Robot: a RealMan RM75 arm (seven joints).
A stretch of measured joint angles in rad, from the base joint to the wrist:
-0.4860 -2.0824 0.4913 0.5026 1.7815 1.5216 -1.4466
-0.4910 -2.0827 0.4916 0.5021 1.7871 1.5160 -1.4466
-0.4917 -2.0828 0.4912 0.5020 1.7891 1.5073 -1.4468
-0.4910 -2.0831 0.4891 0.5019 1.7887 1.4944 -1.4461
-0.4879 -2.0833 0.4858 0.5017 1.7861 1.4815 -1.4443
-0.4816 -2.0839 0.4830 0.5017 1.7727 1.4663 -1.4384
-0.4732 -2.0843 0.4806 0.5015 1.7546 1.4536 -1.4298
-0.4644 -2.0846 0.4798 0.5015 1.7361 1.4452 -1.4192
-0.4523 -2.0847 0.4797 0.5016 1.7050 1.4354 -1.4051
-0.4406 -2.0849 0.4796 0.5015 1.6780 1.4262 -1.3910
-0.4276 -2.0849 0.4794 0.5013 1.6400 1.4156 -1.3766
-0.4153 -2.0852 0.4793 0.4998 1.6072 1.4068 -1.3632
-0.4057 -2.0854 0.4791 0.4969 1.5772 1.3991 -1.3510
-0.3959 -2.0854 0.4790 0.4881 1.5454 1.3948 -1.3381
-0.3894 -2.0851 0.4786 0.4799 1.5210 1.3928 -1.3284
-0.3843 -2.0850 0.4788 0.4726 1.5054 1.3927 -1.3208
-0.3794 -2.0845 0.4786 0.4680 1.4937 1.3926 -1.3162
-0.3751 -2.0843 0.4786 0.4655 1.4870 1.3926 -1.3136
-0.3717 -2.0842 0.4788 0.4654 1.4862 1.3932 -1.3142
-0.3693 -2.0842 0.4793 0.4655 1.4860 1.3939 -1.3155
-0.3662 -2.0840 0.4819 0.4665 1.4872 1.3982 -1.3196
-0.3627 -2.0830 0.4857 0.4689 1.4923 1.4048 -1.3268
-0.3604 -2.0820 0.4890 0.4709 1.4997 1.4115 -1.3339
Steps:
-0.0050 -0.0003 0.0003 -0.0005 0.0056 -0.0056 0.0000
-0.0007 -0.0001 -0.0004 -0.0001 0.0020 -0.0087 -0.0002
0.0007 -0.0003 -0.0021 -0.0001 -0.0004 -0.0129 0.0007
0.0031 -0.0002 -0.0033 -0.0002 -0.0026 -0.0129 0.0018
0.0063 -0.0006 -0.0028 0.0000 -0.0134 -0.0152 0.0059
0.0084 -0.0004 -0.0024 -0.0002 -0.0181 -0.0127 0.0086
0.0088 -0.0003 -0.0008 0.0000 -0.0185 -0.0084 0.0106
0.0121 -0.0001 -0.0001 0.0001 -0.0311 -0.0098 0.0141
0.0117 -0.0002 -0.0001 -0.0001 -0.0270 -0.0092 0.0141
0.0130 0.0000 -0.0002 -0.0002 -0.0380 -0.0106 0.0144
0.0123 -0.0003 -0.0001 -0.0015 -0.0328 -0.0088 0.0134
0.0096 -0.0002 -0.0002 -0.0029 -0.0300 -0.0077 0.0122
0.0098 0.0000 -0.0001 -0.0088 -0.0318 -0.0043 0.0129
0.0065 0.0003 -0.0004 -0.0082 -0.0244 -0.0020 0.0097
0.0051 0.0001 0.0002 -0.0073 -0.0156 -0.0001 0.0076
0.0049 0.0005 -0.0002 -0.0046 -0.0117 -0.0001 0.0046
0.0043 0.0002 0.0000 -0.0025 -0.0067 0.0000 0.0026
0.0034 0.0001 0.0002 -0.0001 -0.0008 0.0006 -0.0006
0.0024 0.0000 0.0005 0.0001 -0.0002 0.0007 -0.0013
0.0031 0.0002 0.0026 0.0010 0.0012 0.0043 -0.0041
0.0035 0.0010 0.0038 0.0024 0.0051 0.0066 -0.0072
0.0023 0.0010 0.0033 0.0020 0.0074 0.0067 -0.0071

